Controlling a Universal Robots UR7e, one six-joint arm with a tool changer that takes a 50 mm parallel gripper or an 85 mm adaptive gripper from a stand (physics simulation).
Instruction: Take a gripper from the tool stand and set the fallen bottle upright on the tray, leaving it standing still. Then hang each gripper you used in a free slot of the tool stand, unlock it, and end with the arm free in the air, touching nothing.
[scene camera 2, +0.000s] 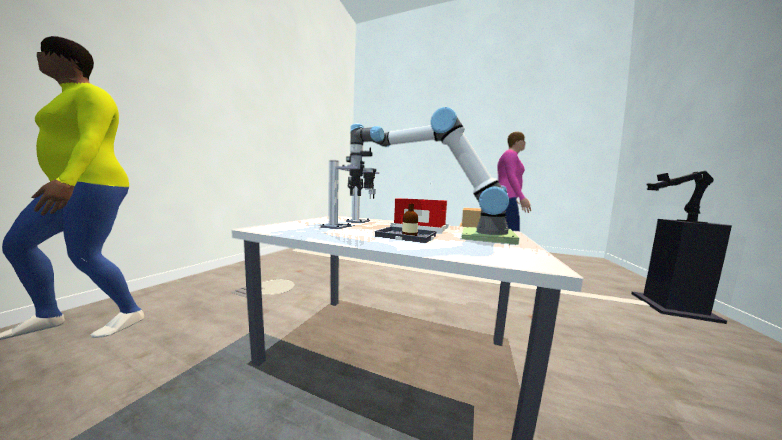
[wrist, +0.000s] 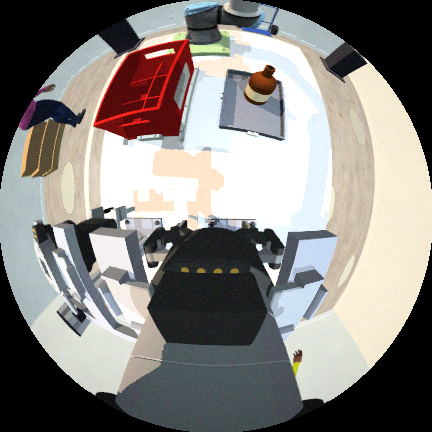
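Where they show: hand at its tool point: (scene camera 2: 356, 164); arm's base at its link origin: (scene camera 2: 492, 232) (wrist: 203, 37).
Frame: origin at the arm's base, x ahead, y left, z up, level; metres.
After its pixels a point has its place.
Observation:
The brown bottle (scene camera 2: 410, 221) @[x 0.360, y 0.245, z 0.049 m] (wrist: 261, 89) @[x 0.409, y 0.205, z 0.062 m] with a pale label stands upright on the dark tray (scene camera 2: 391, 236) @[x 0.430, y 0.299, z -0.021 m] (wrist: 234, 111) @[x 0.451, y 0.148, z -0.026 m], away from the gripper. The arm's wrist is at the tool stand (scene camera 2: 333, 191) @[x 0.836, y 0.194, z 0.172 m] (wrist: 312, 252) @[x 0.699, y 0.163, z 0.311 m]. My gripper (scene camera 2: 356, 193) (wrist: 214, 229), the dark adaptive one, hangs point down below the wrist, between two pale plates of the stand. Its fingers are spread wide, open and empty. Whether the coupling is locked cannot be seen. A second gripper (scene camera 2: 370, 179) (wrist: 95, 242) hangs in the neighbouring part of the stand, partly hidden by plates in the wrist view.
A red crate (scene camera 2: 438, 212) @[x 0.279, y 0.005, z 0.081 m] (wrist: 145, 90) @[x 0.360, y -0.147, z -0.002 m] stands beside the tray. The robot base sits on a green plate (scene camera 2: 508, 237) @[x -0.066, y 0.108, z -0.002 m] (wrist: 218, 49) @[x 0.121, y 0.074, z -0.006 m]. Cardboard boxes (scene camera 2: 470, 216) (wrist: 42, 148) are beyond the table. A person in yellow (scene camera 2: 87, 131) and one in pink (scene camera 2: 511, 166) are in the room.

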